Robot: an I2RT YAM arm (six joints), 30 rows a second.
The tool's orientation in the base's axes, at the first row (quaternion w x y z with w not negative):
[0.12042, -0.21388, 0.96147, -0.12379]
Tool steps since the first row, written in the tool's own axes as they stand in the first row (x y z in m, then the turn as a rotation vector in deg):
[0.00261, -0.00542, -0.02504, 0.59, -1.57, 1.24]
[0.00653, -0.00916, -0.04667, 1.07, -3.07, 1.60]
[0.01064, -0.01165, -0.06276, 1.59, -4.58, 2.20]
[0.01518, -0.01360, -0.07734, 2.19, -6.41, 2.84]
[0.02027, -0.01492, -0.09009, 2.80, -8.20, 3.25]
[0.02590, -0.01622, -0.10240, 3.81, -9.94, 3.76]
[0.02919, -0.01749, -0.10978, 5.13, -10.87, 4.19]
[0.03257, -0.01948, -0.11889, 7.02, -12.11, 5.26]
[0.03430, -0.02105, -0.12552, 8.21, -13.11, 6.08]
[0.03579, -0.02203, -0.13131, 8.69, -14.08, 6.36]
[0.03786, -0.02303, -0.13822, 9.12, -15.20, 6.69]
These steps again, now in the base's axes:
[-0.00735, -0.00124, 0.02465, 0.43, -1.87, -0.82]
[-0.01553, -0.00222, 0.04537, 0.69, -3.47, -0.81]
[-0.02277, -0.00321, 0.06049, 0.97, -5.13, -1.03]
[-0.03017, -0.00421, 0.07395, 1.33, -7.12, -1.21]
[-0.03777, -0.00523, 0.08542, 1.59, -9.04, -1.18]
[-0.04573, -0.00656, 0.09636, 1.51, -11.11, -1.34]
[-0.05023, -0.00775, 0.10308, 0.83, -12.59, -1.71]
[-0.05504, -0.00929, 0.11162, -0.06, -14.71, -2.69]
[-0.05785, -0.01020, 0.11800, -0.49, -16.26, -3.39]
[-0.06043, -0.01063, 0.12346, -0.46, -17.38, -3.46]
[-0.06384, -0.01113, 0.12988, -0.32, -18.61, -3.52]

